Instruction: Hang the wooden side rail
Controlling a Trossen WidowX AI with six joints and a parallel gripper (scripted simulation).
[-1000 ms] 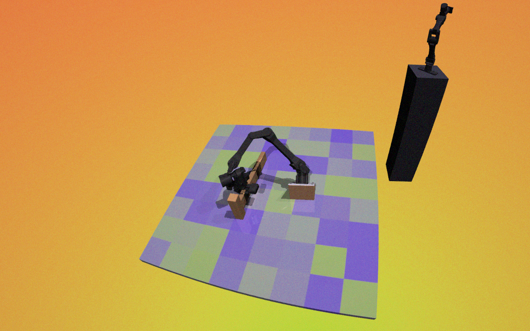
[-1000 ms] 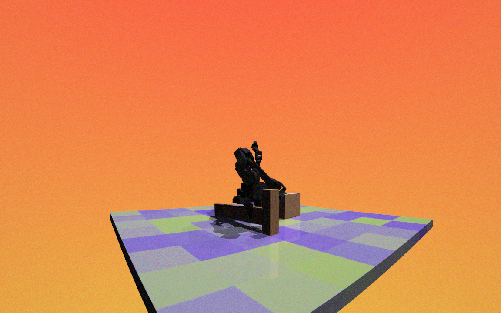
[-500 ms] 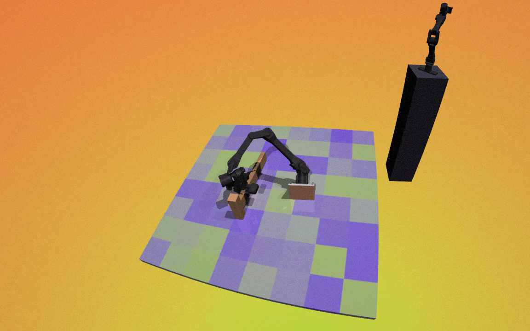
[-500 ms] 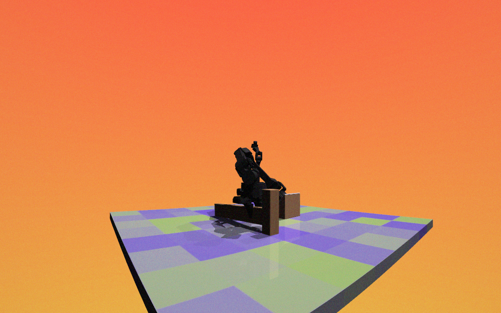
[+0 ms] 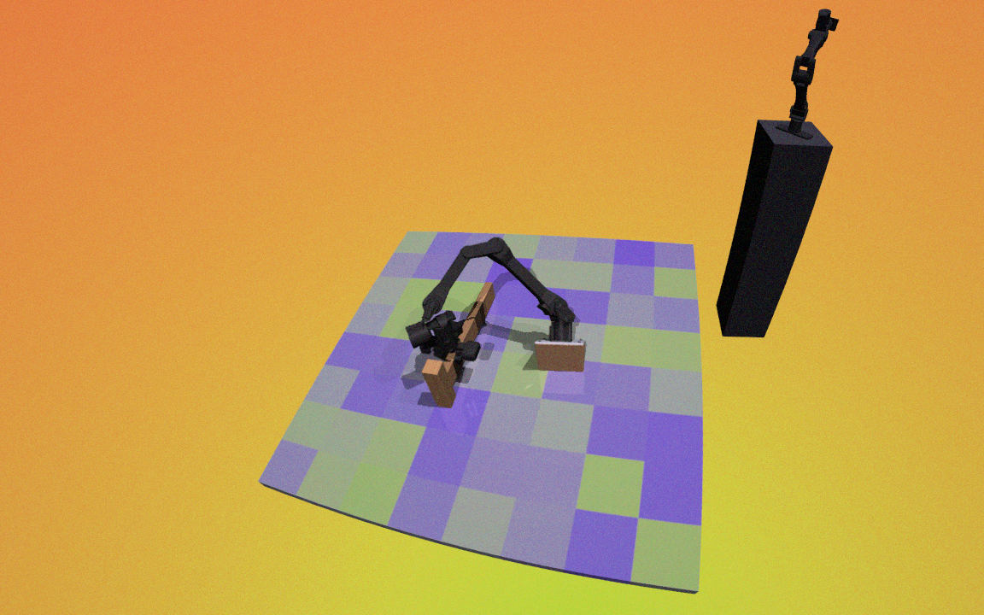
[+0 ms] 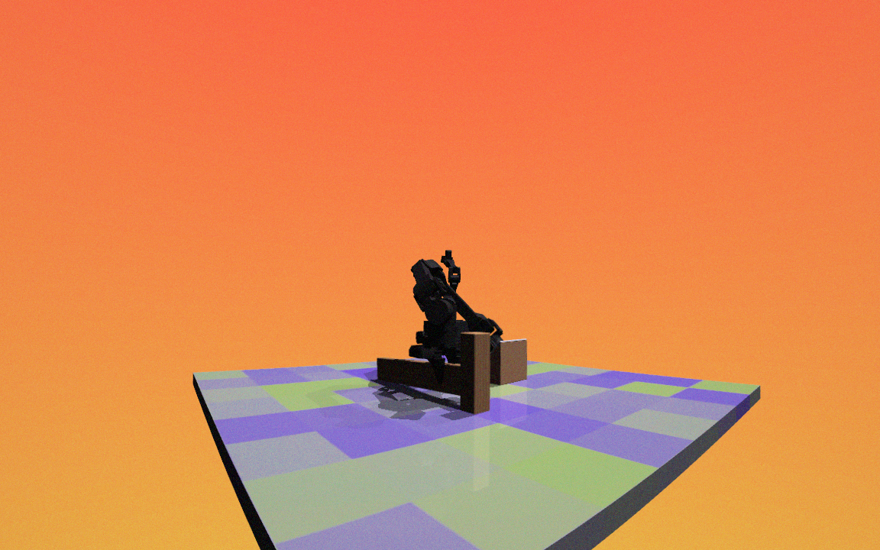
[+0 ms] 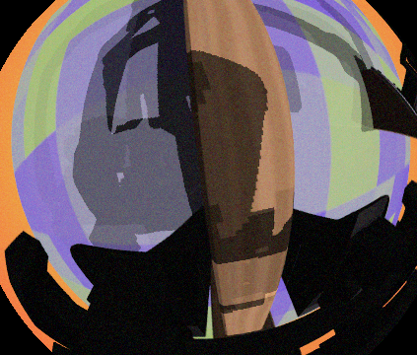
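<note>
My gripper tip is now 110 mm to the right of the wooden headboard post, 40 mm below it and 10 mm short of it.
</note>
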